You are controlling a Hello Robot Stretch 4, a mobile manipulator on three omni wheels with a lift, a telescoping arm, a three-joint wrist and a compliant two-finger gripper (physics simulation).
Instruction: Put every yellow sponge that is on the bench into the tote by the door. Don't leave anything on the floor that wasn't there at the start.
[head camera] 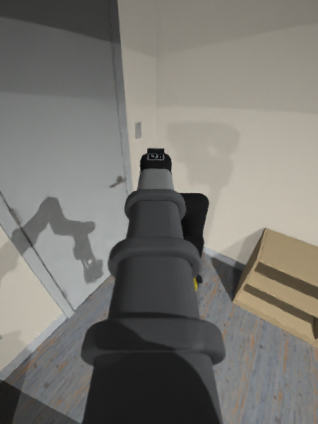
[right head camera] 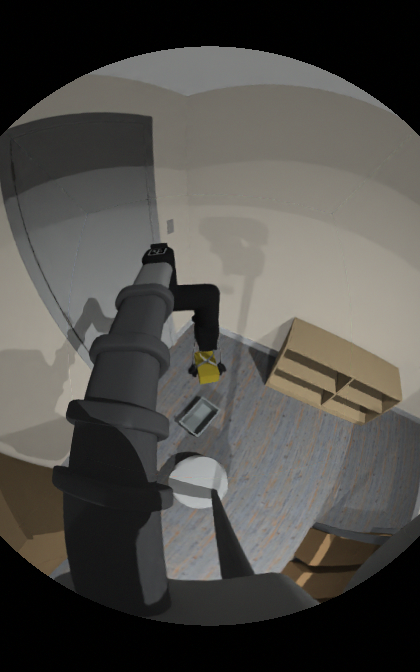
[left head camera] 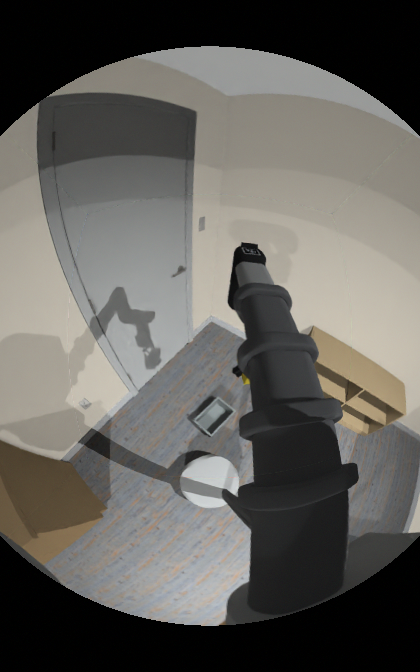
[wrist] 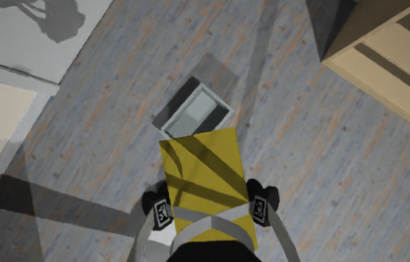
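Note:
A yellow sponge is held between the two fingertips of my gripper, which is shut on it. The arm hides most of the sponge in the head and left head views. The grey tote stands on the floor near the door. No sponge shows in its visible interior. In the wrist view the sponge's far edge overlaps the tote's near corner, with the sponge well above the floor. I cannot identify the bench with certainty.
A tan open shelf unit stands by the wall, to the right. A white round object is on the floor nearer than the tote. A brown box-like piece is at lower left.

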